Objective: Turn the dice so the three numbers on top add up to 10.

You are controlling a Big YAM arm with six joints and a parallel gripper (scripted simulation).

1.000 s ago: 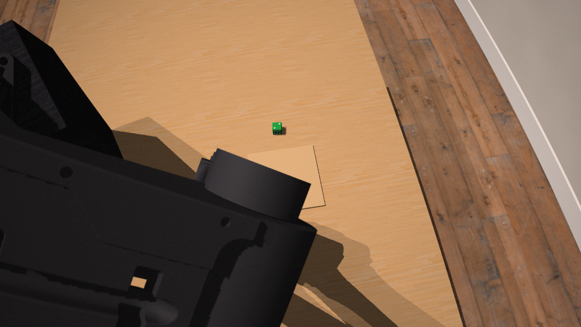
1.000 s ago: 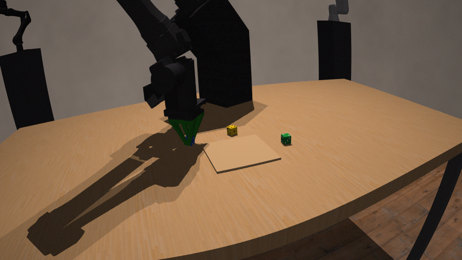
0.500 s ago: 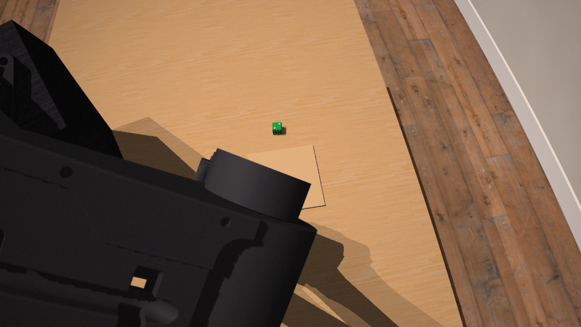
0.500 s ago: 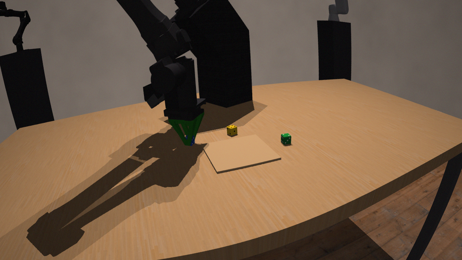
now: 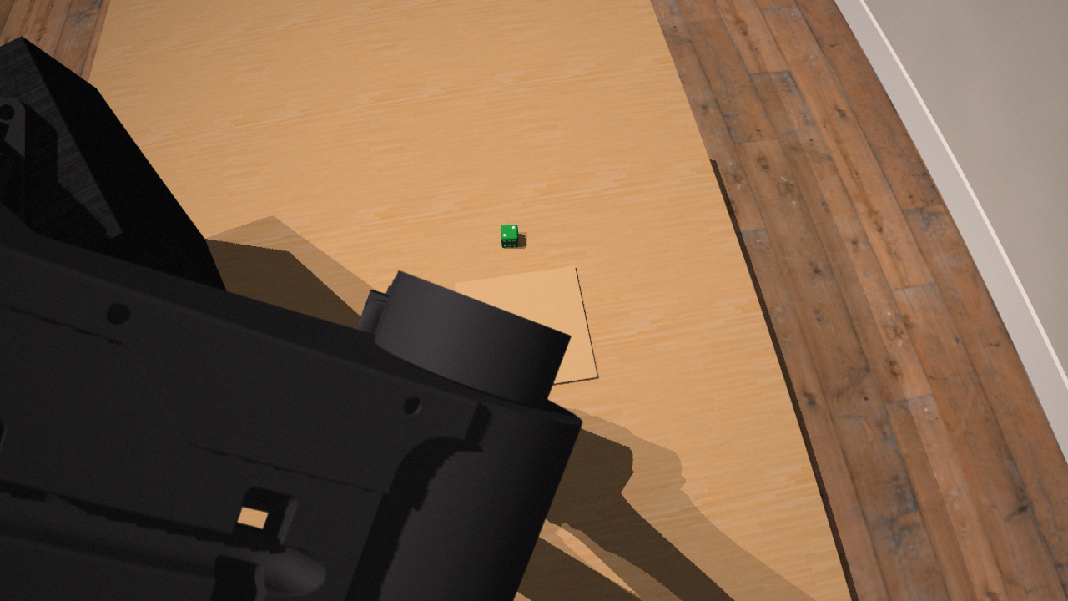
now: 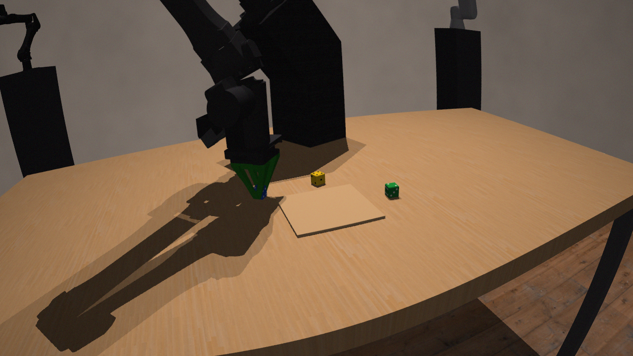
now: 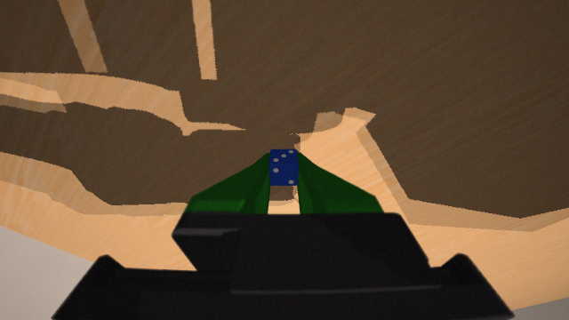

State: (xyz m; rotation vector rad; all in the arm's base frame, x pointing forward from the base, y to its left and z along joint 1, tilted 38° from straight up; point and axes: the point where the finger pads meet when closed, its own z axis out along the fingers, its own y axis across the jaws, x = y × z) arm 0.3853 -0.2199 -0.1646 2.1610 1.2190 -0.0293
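Now: the yellow die 12 cm to the left of my hand and 2 cm behind it. Also, from my hand: green die (21 cm to the left, 9 cm ahead); then blue die (right at my hand); then tan mat (10 cm to the left, 9 cm ahead, 1 cm below).
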